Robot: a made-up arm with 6 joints.
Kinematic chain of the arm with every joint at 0, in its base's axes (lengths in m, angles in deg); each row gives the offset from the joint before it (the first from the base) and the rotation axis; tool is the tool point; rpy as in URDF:
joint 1: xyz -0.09 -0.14 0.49 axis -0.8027 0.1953 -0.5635
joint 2: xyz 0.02 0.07 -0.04 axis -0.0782 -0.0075 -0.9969
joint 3: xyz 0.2 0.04 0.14 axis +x
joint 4: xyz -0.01 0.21 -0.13 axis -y
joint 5: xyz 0 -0.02 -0.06 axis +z
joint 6: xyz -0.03 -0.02 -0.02 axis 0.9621 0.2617 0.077
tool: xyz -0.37 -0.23 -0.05 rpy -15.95 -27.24 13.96
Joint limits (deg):
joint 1: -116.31..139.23
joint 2: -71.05..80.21
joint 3: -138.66..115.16
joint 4: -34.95..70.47
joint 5: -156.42..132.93
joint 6: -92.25..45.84
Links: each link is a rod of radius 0.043 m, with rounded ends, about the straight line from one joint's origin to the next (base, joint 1, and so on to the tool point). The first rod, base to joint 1, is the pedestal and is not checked.
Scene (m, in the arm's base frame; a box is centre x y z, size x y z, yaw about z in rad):
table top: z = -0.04
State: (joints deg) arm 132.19 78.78 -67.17 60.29 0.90 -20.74
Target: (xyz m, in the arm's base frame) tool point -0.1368 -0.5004 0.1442
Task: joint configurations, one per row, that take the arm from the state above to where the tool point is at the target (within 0.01 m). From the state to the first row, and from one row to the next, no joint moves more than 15 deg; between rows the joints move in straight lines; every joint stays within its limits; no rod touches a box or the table.
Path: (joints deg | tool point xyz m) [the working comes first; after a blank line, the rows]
Joints at the target: 91.75 73.43 -18.49 25.12 -43.79 -31.77
Straight joint move there: clear.

1: 122.08 77.44 -55.00 51.50 -10.27 -23.50 | -0.4202 0.0261 0.3099
2: 111.97 76.10 -42.83 42.71 -21.45 -26.26 | -0.4474 -0.1934 0.2828
3: 101.86 74.76 -30.66 33.91 -32.62 -29.01 | -0.3447 -0.3904 0.2182
4: 91.75 73.43 -18.49 25.12 -43.79 -31.77 | -0.1368 -0.5004 0.1442

